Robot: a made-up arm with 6 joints. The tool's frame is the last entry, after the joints. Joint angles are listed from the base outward. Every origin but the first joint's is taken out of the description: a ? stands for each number. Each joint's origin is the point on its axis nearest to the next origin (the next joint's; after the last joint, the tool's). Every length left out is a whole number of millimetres.
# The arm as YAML. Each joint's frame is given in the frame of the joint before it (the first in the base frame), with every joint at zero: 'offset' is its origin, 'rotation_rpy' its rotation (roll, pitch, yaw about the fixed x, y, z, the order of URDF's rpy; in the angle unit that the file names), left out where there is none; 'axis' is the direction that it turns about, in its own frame. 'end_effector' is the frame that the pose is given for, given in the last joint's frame.
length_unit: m
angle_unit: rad
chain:
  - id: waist
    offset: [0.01, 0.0, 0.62]
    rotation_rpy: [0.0, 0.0, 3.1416]
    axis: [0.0, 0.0, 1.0]
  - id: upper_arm
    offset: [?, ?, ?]
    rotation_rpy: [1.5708, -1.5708, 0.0]
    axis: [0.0, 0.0, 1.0]
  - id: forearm
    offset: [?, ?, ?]
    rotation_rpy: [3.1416, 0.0, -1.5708]
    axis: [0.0, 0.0, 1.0]
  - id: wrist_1
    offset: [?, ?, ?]
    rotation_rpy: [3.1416, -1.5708, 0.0]
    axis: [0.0, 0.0, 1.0]
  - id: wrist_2
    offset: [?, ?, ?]
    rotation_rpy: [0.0, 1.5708, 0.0]
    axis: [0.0, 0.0, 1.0]
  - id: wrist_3
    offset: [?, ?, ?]
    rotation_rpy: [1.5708, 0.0, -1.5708]
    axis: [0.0, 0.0, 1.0]
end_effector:
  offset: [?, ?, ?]
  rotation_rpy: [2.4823, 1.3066, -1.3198]
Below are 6 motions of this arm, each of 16 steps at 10 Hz.
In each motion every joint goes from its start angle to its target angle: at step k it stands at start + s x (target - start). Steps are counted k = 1, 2, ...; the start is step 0. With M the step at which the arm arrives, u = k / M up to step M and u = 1 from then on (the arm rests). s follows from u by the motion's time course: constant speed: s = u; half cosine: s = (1 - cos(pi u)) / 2; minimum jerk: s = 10 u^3 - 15 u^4 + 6 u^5.
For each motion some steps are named. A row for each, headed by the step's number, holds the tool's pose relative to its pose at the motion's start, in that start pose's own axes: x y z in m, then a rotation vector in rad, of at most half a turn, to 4 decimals.
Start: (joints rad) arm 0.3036 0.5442 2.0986 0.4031 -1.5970 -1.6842
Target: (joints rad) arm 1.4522 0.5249 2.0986 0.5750 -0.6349 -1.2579
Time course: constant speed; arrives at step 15
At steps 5, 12, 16:
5: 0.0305 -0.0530 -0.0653 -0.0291 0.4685 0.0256
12: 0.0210 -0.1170 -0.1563 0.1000 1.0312 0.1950
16: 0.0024 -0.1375 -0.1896 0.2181 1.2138 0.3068

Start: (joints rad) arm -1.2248 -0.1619 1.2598 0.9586 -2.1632 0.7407
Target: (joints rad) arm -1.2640 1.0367 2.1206 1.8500 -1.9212 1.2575
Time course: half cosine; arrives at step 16
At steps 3, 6, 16:
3: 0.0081 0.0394 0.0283 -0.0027 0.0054 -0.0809
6: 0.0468 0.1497 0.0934 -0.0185 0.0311 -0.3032
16: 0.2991 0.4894 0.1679 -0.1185 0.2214 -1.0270

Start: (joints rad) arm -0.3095 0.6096 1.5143 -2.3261 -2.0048 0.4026
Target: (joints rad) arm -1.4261 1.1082 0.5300 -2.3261 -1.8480 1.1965
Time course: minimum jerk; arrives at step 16
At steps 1, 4, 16:
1: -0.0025 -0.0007 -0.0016 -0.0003 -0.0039 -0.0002
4: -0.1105 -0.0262 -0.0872 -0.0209 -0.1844 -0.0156
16: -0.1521 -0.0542 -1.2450 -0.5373 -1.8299 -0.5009

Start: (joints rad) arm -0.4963 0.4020 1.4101 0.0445 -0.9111 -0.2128
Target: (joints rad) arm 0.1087 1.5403 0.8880 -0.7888 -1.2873 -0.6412
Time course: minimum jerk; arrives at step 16
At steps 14, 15, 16:
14: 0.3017 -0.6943 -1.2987 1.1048 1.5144 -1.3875
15: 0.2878 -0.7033 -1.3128 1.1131 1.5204 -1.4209
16: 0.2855 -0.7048 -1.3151 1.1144 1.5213 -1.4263

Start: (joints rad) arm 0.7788 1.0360 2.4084 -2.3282 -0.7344 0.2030
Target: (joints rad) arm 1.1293 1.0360 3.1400 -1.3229 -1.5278 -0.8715
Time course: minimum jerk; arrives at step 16
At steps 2, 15, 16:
2: 0.0051 0.0008 -0.0038 0.0092 0.0175 -0.0095
15: 0.1725 0.1914 -0.3025 0.2686 0.2222 -0.7857
16: 0.1724 0.1921 -0.3033 0.2687 0.2205 -0.7868

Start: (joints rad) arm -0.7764 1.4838 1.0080 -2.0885 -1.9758 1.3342
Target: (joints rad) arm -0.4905 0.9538 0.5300 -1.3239 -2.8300 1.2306
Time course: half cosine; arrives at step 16
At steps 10, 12, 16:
10: 0.1435 0.0530 0.0019 0.5917 0.8042 0.1811
12: 0.1758 0.0727 0.0046 0.7575 0.9698 0.2319
16: 0.2052 0.0918 0.0081 0.9159 1.1093 0.2791

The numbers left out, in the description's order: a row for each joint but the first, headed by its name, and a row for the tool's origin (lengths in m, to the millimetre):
upper_arm: 0.01 0.06 0.0
forearm: 0.39 -0.01 0.0
wrist_1: -0.63 -0.02 0.0
wrist_2: 0.17 0.0 0.0
wrist_3: 0.04 0.0 0.0
tool: 0.0 -0.01 0.0

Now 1 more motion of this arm.
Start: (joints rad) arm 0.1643 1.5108 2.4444 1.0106 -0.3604 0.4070
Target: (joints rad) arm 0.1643 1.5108 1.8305 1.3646 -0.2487 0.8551
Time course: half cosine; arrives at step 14
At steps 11, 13, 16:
11: 0.1315 0.2564 -0.1947 -0.8684 0.2813 0.2085
13: 0.1362 0.2850 -0.2210 -0.9635 0.2942 0.2448
16: 0.1367 0.2887 -0.2245 -0.9758 0.2956 0.2497

